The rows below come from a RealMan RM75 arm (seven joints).
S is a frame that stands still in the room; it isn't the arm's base.
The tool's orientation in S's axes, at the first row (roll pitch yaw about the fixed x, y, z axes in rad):
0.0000, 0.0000, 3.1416
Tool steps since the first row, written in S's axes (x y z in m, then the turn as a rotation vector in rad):
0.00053, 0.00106, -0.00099, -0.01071, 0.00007, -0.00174
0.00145, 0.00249, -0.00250, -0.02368, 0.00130, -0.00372
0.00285, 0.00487, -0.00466, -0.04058, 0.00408, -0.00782
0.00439, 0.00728, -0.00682, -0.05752, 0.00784, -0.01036
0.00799, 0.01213, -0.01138, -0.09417, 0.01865, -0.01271
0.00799, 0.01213, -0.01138, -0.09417, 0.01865, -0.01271
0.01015, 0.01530, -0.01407, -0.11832, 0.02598, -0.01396
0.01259, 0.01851, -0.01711, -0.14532, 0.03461, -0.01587
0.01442, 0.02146, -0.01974, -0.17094, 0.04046, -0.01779
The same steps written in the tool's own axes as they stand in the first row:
-0.00053, -0.00106, -0.00099, 0.01071, -0.00007, -0.00174
-0.00145, -0.00249, -0.00250, 0.02368, -0.00130, -0.00372
-0.00285, -0.00487, -0.00466, 0.04058, -0.00408, -0.00782
-0.00439, -0.00728, -0.00682, 0.05752, -0.00784, -0.01036
-0.00799, -0.01213, -0.01138, 0.09417, -0.01865, -0.01271
-0.00799, -0.01213, -0.01138, 0.09417, -0.01865, -0.01271
-0.01015, -0.01530, -0.01407, 0.11832, -0.02598, -0.01396
-0.01259, -0.01851, -0.01711, 0.14532, -0.03461, -0.01587
-0.01442, -0.02146, -0.01974, 0.17094, -0.04046, -0.01779

